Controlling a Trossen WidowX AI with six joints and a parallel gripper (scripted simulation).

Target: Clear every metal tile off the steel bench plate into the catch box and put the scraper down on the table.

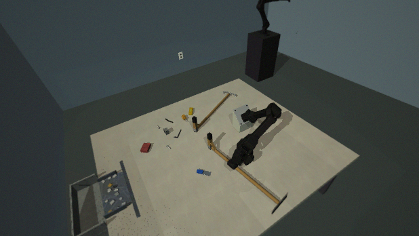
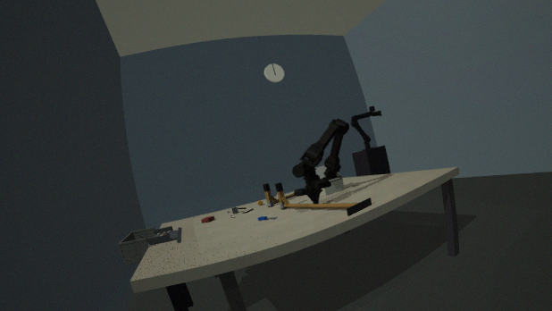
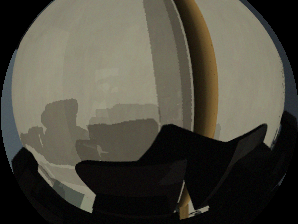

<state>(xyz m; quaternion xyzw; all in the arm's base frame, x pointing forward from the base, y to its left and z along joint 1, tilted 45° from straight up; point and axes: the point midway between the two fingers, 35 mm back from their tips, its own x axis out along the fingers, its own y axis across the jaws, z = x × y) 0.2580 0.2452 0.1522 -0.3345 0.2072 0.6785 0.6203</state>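
Now: the long scraper 50 mm above my gripper tip, 30 mm to the left of it and 30 mm ahead of it. Also, from my gripper tip: black hex key (490 mm to the right, 240 mm ahead, 10 mm below); grey piece (570 mm to the right, 300 mm ahead, 10 mm above); blue piece (230 mm ahead, 80 mm to the right, 10 mm below).
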